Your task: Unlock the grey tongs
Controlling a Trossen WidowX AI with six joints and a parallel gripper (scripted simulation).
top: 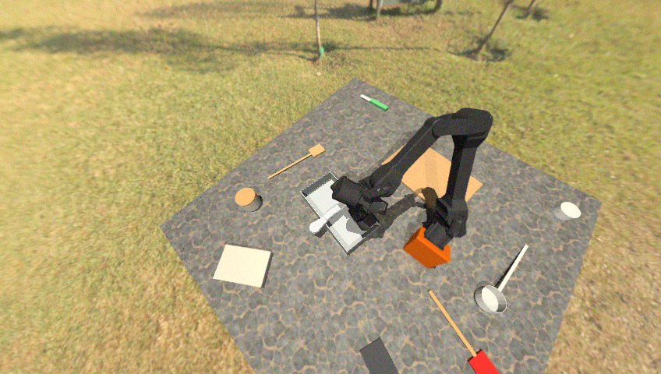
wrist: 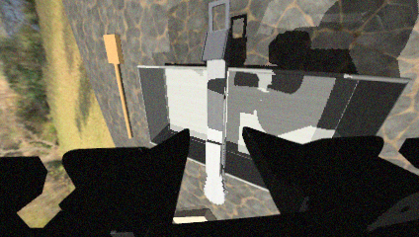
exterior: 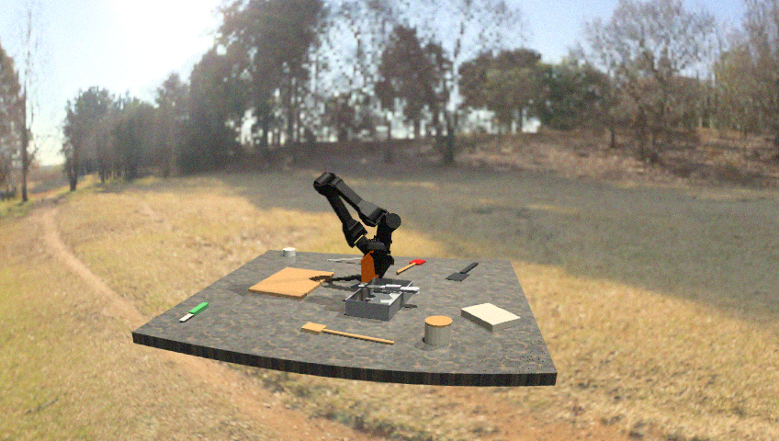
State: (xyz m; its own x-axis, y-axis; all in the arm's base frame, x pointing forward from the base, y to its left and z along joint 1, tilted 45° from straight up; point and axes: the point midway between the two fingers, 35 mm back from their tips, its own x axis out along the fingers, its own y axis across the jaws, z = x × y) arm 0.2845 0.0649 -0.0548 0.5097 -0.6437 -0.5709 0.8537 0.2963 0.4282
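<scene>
Right now my gripper tip is 20 mm short of the roasting tin, 10 mm to the right of it and 70 mm above it. Also, from my gripper tip: cork-topped jar (330 mm ahead, 230 mm to the left, 70 mm below); then wooden board (160 mm behind, 390 mm to the right, 90 mm below); then cream block (140 mm ahead, 400 mm to the left, 90 mm below).
</scene>
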